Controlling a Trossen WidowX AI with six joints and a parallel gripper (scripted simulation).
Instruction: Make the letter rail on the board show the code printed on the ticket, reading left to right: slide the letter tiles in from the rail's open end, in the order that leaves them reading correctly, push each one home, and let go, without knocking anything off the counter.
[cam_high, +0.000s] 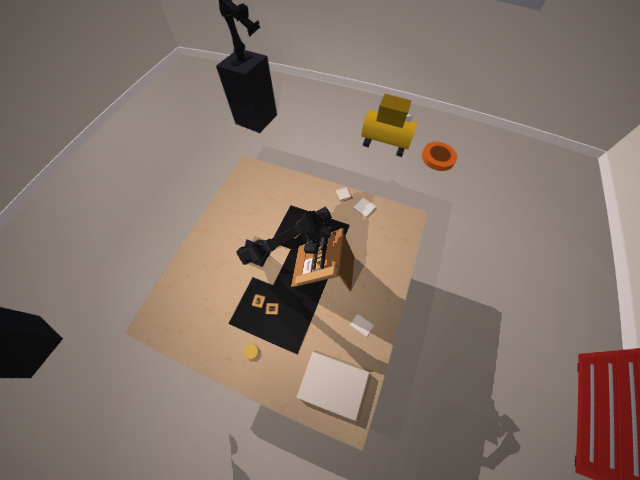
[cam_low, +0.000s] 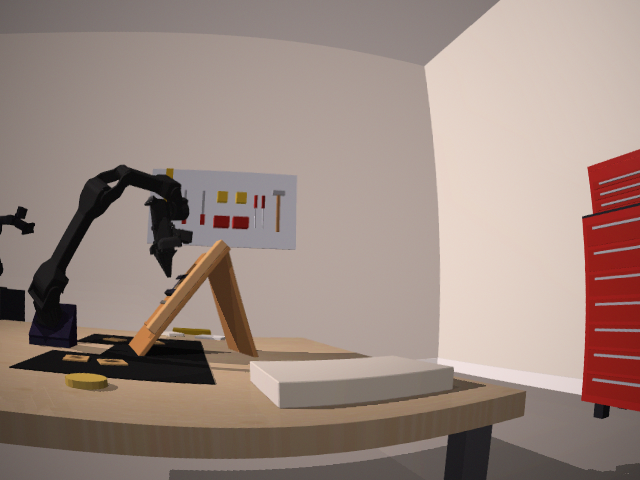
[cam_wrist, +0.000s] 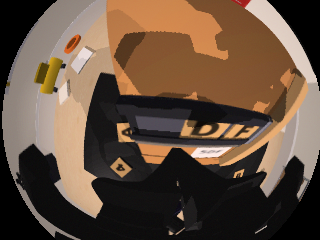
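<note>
Right now the white ticket is 10 cm to the right of my gripper tip and 10 cm below it. From my gripper tip the other things lie so: black mat 11 cm behind, 14 cm to the right, 20 cm below; white slab 37 cm ahead, 52 cm to the right, 18 cm below.
</note>
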